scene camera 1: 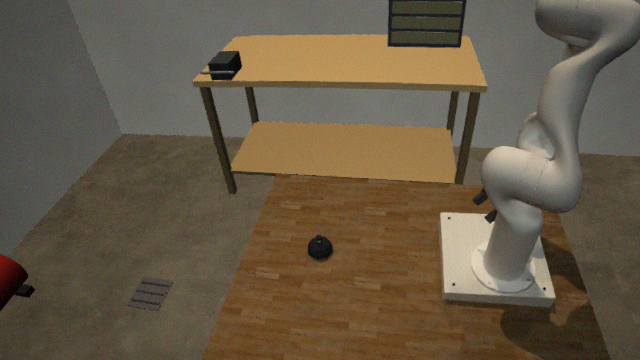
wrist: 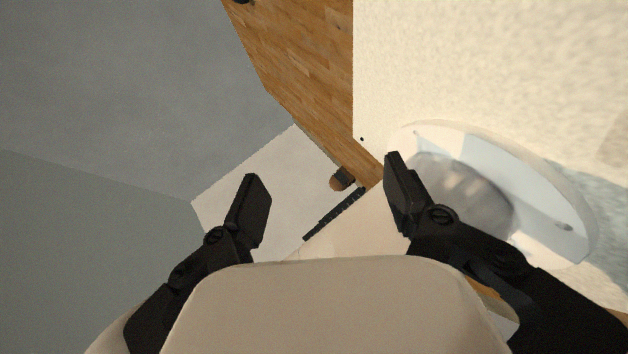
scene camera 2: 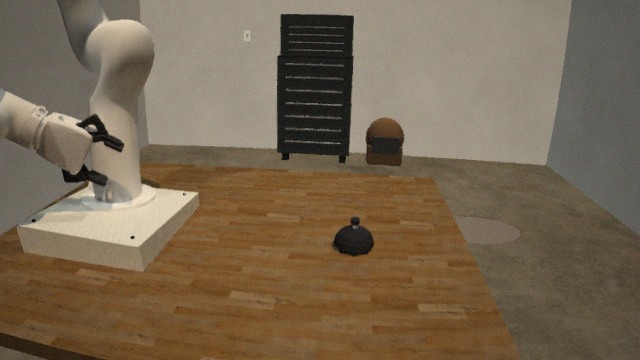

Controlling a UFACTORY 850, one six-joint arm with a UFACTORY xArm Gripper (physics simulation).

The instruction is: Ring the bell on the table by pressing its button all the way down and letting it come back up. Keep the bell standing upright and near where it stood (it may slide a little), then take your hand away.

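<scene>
The bell [scene camera 1: 320, 248] [scene camera 2: 354, 241] is a small black dome with a round button [scene camera 2: 355, 220] on top. It stands upright on the wooden table [scene camera 1: 380, 325] [scene camera 2: 280, 330] [wrist: 310, 55], and the button stands up clear of the dome. A small dark shape at the top edge of the wrist view may be part of the bell. My gripper [scene camera 1: 485, 207] [scene camera 2: 111, 162] [wrist: 320, 177] is open and empty, beside the arm's base column and far from the bell. In scene camera 1 the arm hides most of it.
The white base plate [scene camera 1: 465, 295] [scene camera 2: 80, 250] [wrist: 475, 60] carries the arm at one side of the table. A workbench [scene camera 1: 340, 65] with a black box [scene camera 1: 225, 65] stands behind the table. A black drawer cabinet [scene camera 2: 315, 105] and a brown chair-like object [scene camera 2: 385, 142] stand beyond it.
</scene>
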